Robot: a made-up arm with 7 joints. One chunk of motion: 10 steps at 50 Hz.
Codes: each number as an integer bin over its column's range. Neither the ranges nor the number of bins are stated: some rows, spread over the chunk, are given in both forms.
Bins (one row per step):
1: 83 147 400 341 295 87 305
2: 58 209 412 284 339 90 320
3: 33 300 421 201 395 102 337
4: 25 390 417 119 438 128 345
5: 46 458 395 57 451 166 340
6: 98 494 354 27 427 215 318
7: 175 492 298 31 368 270 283
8: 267 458 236 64 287 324 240
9: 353 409 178 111 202 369 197
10: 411 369 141 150 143 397 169
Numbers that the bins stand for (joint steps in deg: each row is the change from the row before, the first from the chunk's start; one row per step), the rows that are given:
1: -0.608 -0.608 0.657 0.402 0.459 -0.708 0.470
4: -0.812 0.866 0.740 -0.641 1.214 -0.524 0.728
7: -0.284 1.485 0.158 -1.054 0.844 0.115 0.328
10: 0.548 0.739 -0.610 -0.495 -0.344 0.687 -0.409
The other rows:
2: -0.696 -0.232 0.716 0.134 0.691 -0.695 0.567
3: -0.784 0.320 0.760 -0.256 0.987 -0.641 0.676
5: -0.738 1.278 0.632 -0.932 1.283 -0.353 0.696
6: -0.555 1.497 0.432 -1.073 1.156 -0.132 0.554
8: 0.041 1.278 -0.145 -0.899 0.416 0.358 0.050
9: 0.343 0.981 -0.429 -0.679 -0.033 0.561 -0.228

